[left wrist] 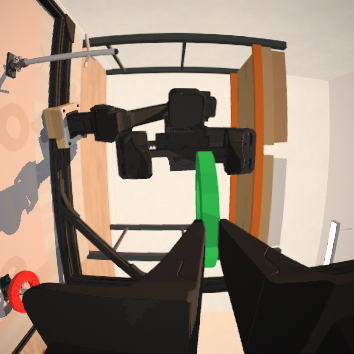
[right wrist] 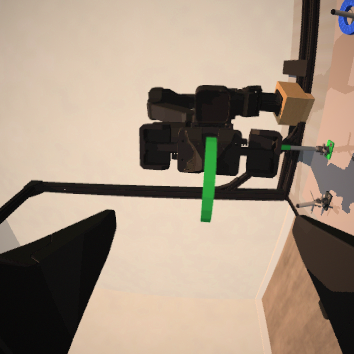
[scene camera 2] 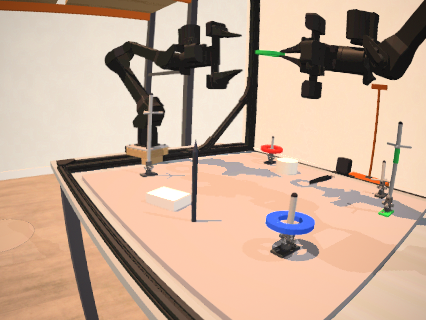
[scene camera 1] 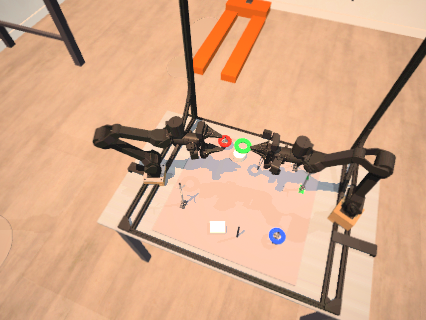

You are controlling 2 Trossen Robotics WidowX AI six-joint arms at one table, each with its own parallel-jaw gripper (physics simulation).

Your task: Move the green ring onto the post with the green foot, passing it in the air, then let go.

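Frame: origin at the left arm's base, x ahead, y left, z up, level; metres.
Where they show: left gripper, fingertip midpoint: [left wrist: 209,227] [scene camera 2: 280,54] [scene camera 1: 249,148]; right gripper, fingertip midpoint: [right wrist: 206,222] [scene camera 2: 241,52] [scene camera 1: 223,143]; left arm's base at its link origin: [right wrist: 277,102] [scene camera 1: 349,210]; right arm's base at its link origin: [left wrist: 72,123] [scene camera 1: 154,172].
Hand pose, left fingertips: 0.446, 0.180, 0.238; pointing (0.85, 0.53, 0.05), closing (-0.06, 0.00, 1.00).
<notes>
Each offset is from my left fingertips to the top centre of the thing, as dx, dy, dz. "*": to the spot under its first point.
The green ring {+0.027, +0.012, +0.008} [scene camera 1: 237,146] [scene camera 2: 269,53] [left wrist: 208,190] [right wrist: 210,180] is held flat, high above the table. My left gripper [scene camera 1: 252,147] [scene camera 2: 285,53] [left wrist: 209,227] is shut on its near edge. My right gripper [scene camera 1: 223,142] [scene camera 2: 241,53] [right wrist: 206,222] is open and empty, facing the ring's free edge across a small gap; the ring lies between the lines of its two fingers but beyond their tips. The post with the green foot {* -0.229, -0.167, -0.224} [scene camera 1: 306,181] [scene camera 2: 396,155] [right wrist: 300,148] stands upright with a small crossbar, at the right in both scene views, below the left arm.
A red ring {+0.225, -0.112, -0.261} [scene camera 1: 230,141] [scene camera 2: 265,149] and a blue ring {-0.276, +0.116, -0.263} [scene camera 1: 270,237] [scene camera 2: 276,227] sit on short posts. A tall grey post {* +0.126, +0.282, -0.152} [scene camera 1: 181,192] [scene camera 2: 150,135], a dark spike {-0.145, +0.222, -0.175} [scene camera 2: 194,185], a white block {-0.054, +0.252, -0.295} [scene camera 1: 217,227] [scene camera 2: 169,198] and a white cylinder {+0.123, -0.112, -0.280} [scene camera 2: 287,166] stand on the table.
</notes>
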